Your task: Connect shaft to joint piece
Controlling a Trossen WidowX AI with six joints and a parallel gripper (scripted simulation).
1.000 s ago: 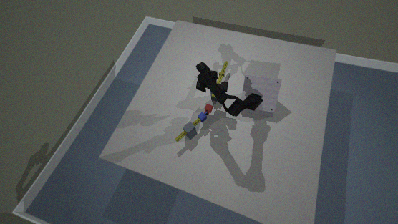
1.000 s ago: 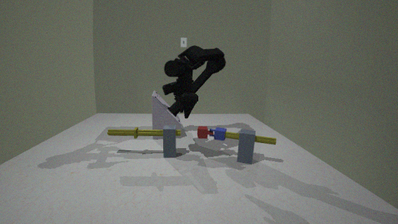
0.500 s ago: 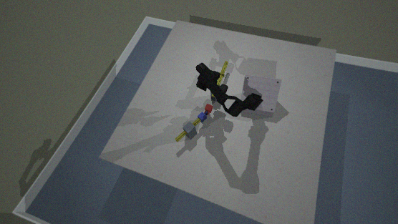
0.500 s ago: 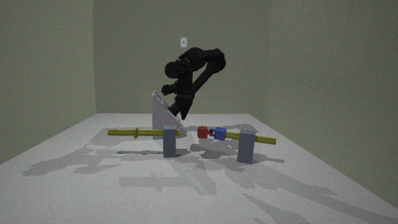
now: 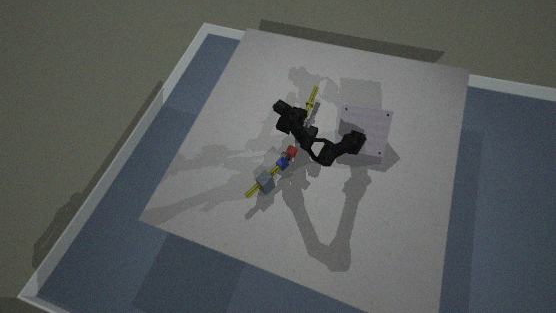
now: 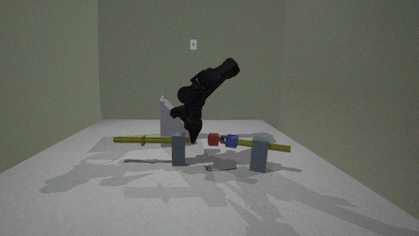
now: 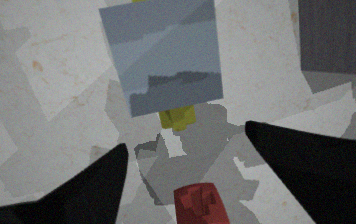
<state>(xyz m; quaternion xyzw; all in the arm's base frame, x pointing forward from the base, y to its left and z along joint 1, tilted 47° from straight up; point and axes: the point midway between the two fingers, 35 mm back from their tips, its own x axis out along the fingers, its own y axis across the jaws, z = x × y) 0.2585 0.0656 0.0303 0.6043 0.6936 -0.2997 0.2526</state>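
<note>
Right now my gripper tip is 9 cm to the right of the red joint piece.
</note>
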